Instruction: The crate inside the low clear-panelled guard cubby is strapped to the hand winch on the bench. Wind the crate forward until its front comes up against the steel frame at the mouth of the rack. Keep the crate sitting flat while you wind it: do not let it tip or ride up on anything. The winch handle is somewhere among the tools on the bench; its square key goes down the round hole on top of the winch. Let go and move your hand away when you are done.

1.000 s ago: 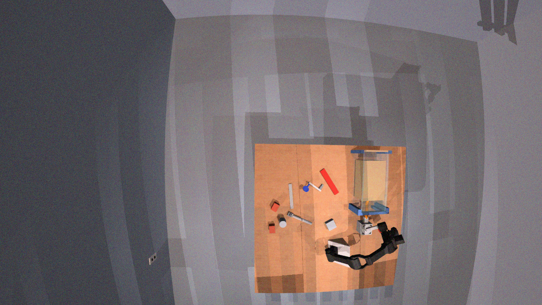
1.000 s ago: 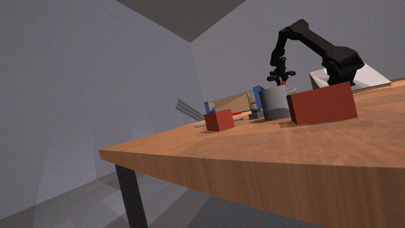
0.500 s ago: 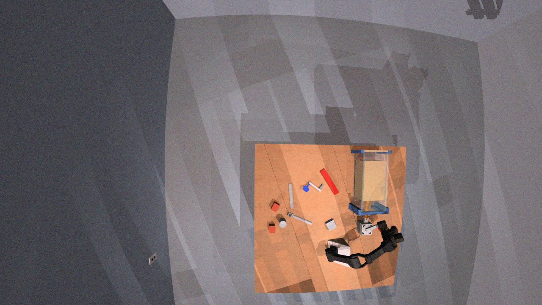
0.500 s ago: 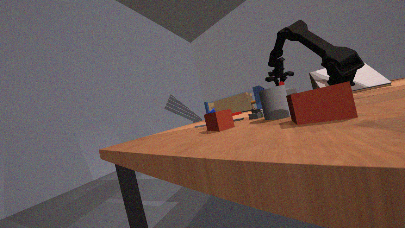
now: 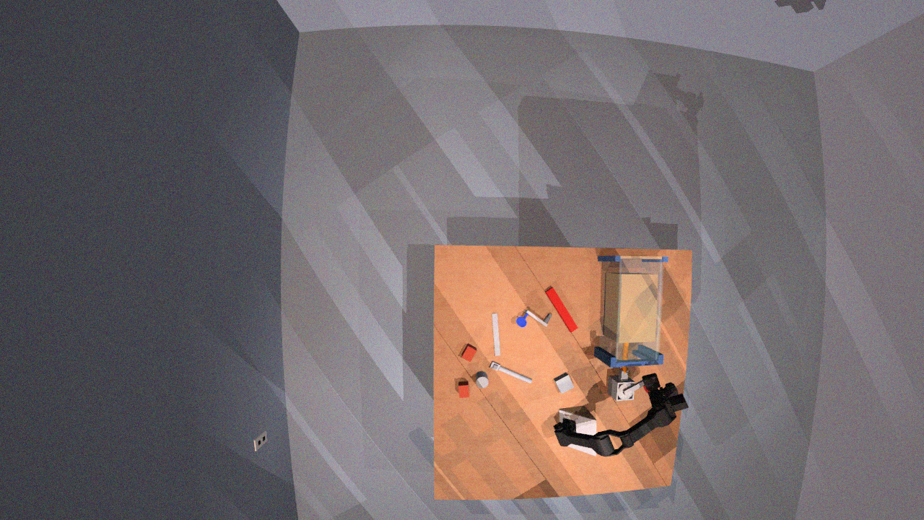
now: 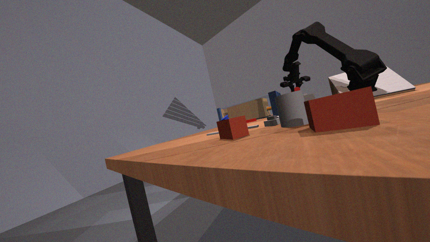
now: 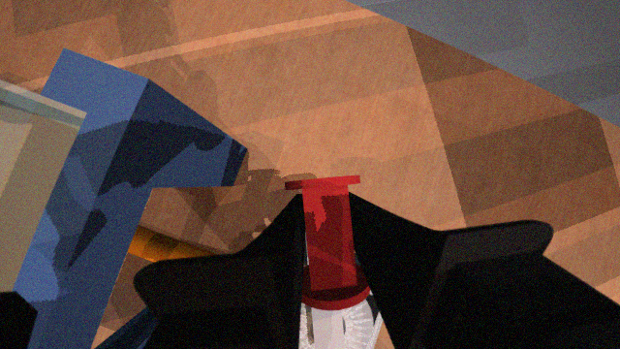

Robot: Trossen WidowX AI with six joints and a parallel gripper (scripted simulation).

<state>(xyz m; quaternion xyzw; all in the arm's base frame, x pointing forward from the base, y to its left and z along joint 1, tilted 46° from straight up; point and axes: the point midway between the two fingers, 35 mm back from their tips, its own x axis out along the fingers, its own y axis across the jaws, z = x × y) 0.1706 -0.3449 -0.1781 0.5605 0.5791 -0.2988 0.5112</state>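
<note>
The red-knobbed crank lies 20 mm behind my gripper tip, 50 mm to the left of it and 30 mm below it. The rest, counted from my gripper tip: grey winch (50 mm behind, 100 mm to the left, 100 mm below); then blue steel frame (120 mm ahead, 90 mm to the left, 30 mm below); then red grip (20 mm to the left).
</note>
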